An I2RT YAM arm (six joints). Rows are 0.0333 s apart.
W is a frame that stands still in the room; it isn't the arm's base.
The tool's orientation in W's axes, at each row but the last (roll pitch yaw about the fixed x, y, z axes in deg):
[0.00, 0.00, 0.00]
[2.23, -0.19, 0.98]
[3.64, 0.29, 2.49]
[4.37, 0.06, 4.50]
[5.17, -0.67, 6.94]
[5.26, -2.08, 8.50]
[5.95, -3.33, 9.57]
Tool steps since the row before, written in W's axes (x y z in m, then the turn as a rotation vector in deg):
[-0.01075, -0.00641, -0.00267, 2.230, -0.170, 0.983]
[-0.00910, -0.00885, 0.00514, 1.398, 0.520, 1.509]
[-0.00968, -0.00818, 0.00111, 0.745, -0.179, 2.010]
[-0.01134, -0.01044, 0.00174, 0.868, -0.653, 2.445]
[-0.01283, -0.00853, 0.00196, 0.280, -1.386, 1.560]
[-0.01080, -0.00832, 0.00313, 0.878, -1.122, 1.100]
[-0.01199, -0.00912, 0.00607, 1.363, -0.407, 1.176]
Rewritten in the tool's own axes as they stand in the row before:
[-0.01075, -0.00641, -0.00267, 2.230, -0.170, 0.983]
[-0.00923, -0.00849, 0.00550, 1.412, 0.554, 1.484]
[-0.01003, -0.00767, 0.00155, 0.726, -0.083, 2.023]
[-0.01213, -0.00936, 0.00245, 0.812, -0.531, 2.494]
[-0.01374, -0.00670, 0.00274, 0.129, -1.263, 1.679]
[-0.01179, -0.00628, 0.00415, 0.742, -1.136, 1.183]
[-0.01296, -0.00625, 0.00752, 1.343, -0.511, 1.159]

